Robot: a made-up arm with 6 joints.
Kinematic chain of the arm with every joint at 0, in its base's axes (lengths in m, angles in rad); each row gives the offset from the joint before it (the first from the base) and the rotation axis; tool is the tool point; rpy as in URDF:
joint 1: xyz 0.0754 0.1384 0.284 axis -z
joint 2: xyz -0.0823 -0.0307 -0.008 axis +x
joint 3: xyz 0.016 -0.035 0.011 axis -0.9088 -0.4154 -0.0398
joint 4: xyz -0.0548 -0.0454 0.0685 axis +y
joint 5: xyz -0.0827 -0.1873 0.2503 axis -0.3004 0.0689 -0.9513
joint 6: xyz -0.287 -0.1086 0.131 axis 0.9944 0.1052 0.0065
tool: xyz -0.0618 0.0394 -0.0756 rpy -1.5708 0 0
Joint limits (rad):
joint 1: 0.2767..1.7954
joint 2: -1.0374..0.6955
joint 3: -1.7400..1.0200
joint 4: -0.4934..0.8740
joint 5: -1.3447..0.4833
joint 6: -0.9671..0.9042
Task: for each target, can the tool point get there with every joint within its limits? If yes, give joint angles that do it. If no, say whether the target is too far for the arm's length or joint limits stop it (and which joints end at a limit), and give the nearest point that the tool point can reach.
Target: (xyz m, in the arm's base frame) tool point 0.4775 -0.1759 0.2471
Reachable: no: joint limits stop it (at a limit: joint 1, joint 2, joint 4, joint 5, joint 6) | nearest point 0.6644 0.2315 0.4301 | short by 0.484 m
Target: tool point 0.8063 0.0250 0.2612
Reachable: no: joint limits stop it (at a limit: joint 1, joint 2, joint 4, joint 5, joint 6) | nearest point 0.6731 0.2628 0.3438 | short by 0.285 m
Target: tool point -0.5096 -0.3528 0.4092
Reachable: yes | joints 0.4755 -0.4092 -0.9000 -0.0329 -0.8782 -0.7231
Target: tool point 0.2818 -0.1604 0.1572
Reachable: no: joint limits stop it (at a limit: joint 1, joint 4, joint 5, joint 6) | nearest point 0.0764 -0.4427 -0.0371 | short by 0.400 m
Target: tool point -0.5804 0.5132 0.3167
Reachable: yes | joints 1.3864 0.4417 -0.6825 -0.0963 0.1881 0.0107
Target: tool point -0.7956 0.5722 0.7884
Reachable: no: too far | nearest point -0.5847 0.4672 0.6592 | short by 0.269 m
